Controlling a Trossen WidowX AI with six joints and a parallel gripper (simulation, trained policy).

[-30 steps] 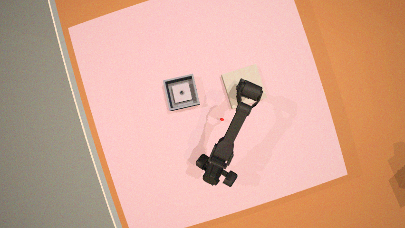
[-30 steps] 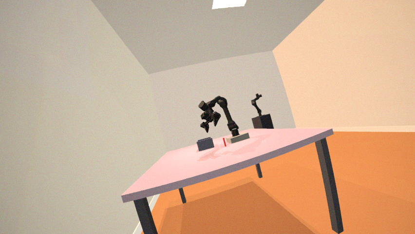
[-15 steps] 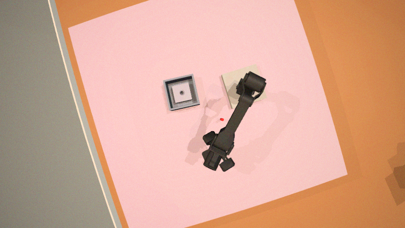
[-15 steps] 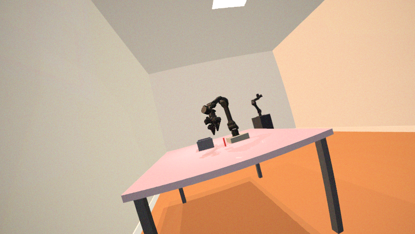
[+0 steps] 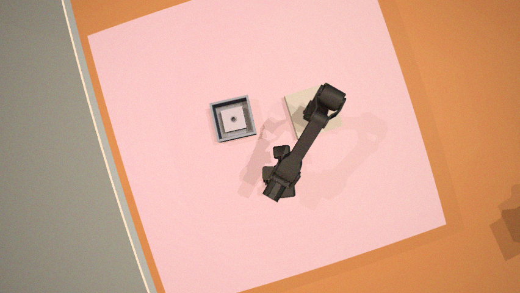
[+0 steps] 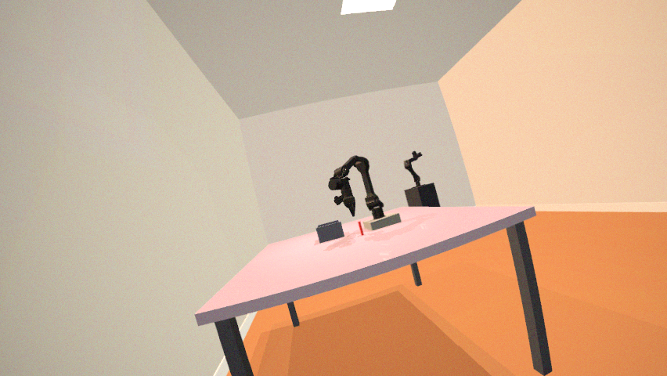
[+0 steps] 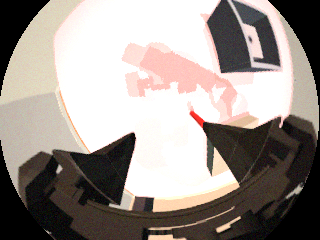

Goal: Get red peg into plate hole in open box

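My gripper tip is 5 cm past the red peg, 5 cm to the left of it and 8 cm above it. The rest, counted from my gripper tip: grey box (7 cm ahead, 28 cm to the right, 10 cm below); plate (7 cm ahead, 28 cm to the right, 8 cm below).
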